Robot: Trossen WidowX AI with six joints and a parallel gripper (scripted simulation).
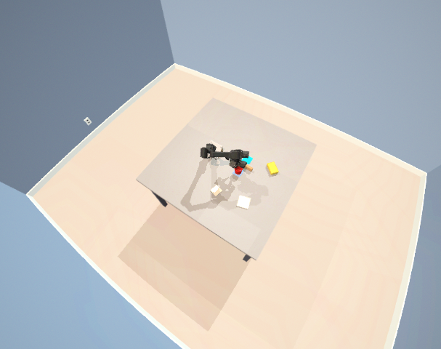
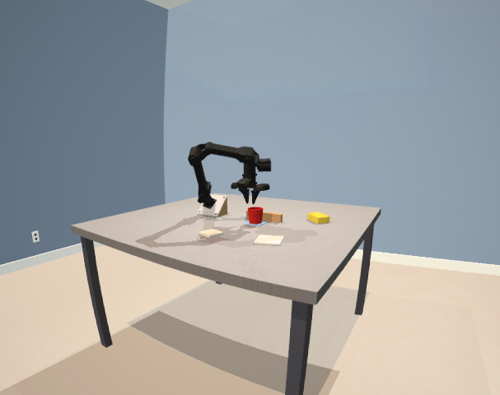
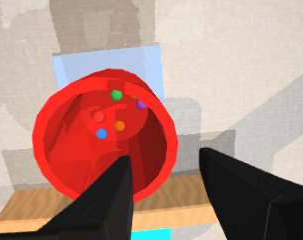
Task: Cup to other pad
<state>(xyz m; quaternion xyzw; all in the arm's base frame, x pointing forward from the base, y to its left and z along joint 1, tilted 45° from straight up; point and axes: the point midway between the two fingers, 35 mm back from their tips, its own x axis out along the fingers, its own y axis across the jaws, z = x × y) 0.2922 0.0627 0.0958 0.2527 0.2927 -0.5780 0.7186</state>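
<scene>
My gripper tip is now 3 cm short of the red cup and 5 cm above it. The rest, counted from my gripper tip: cyan pad: 1 cm ahead, 17 cm to the left, 10 cm below; then pale blue pad: 3 cm ahead, 10 cm below; then orange wooden bar: 2 cm ahead, 9 cm to the left, 8 cm below.
</scene>
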